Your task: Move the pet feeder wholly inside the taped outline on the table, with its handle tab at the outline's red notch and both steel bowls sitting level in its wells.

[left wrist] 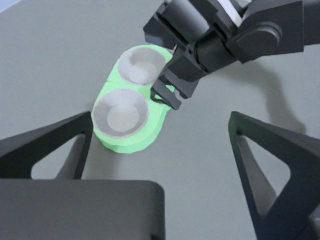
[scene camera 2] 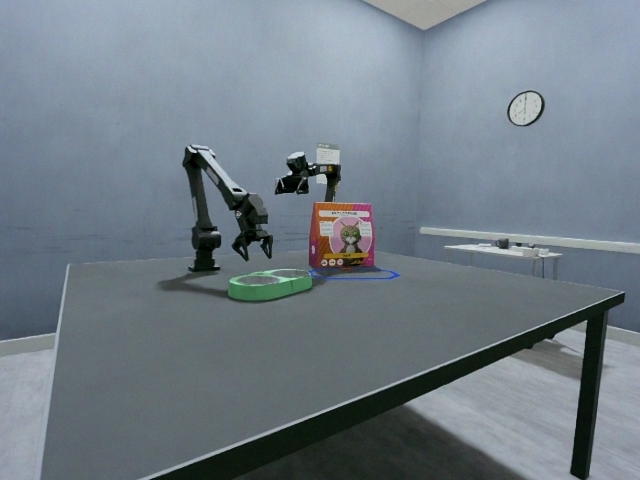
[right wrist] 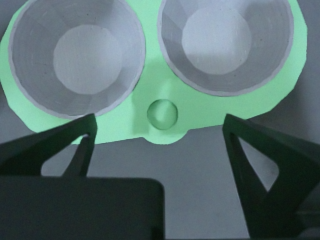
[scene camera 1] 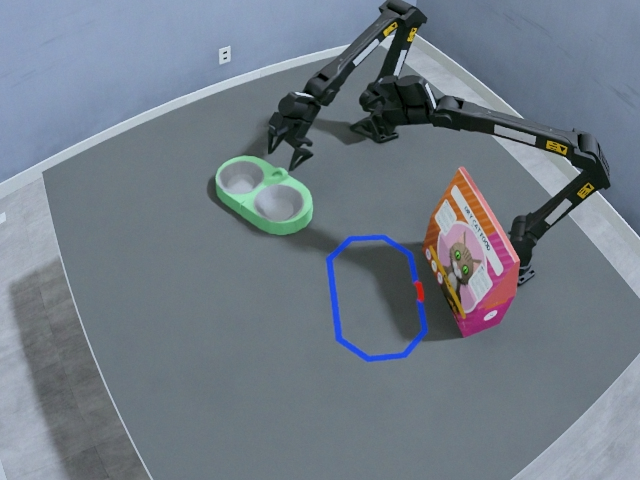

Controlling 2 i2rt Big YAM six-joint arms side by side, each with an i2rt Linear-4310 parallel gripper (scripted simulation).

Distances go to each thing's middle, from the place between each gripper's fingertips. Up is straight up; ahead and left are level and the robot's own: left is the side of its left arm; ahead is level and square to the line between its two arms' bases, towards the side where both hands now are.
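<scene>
Green pet feeder [scene camera 1: 243,204]: 7 cm ahead of my right hand [scene camera 1: 279,162], 1 cm to the left of it, 9 cm below it.
Green pet feeder: 33 cm below my left hand [scene camera 1: 356,118], 17 cm to the right of it, 18 cm ahead of it.
</scene>
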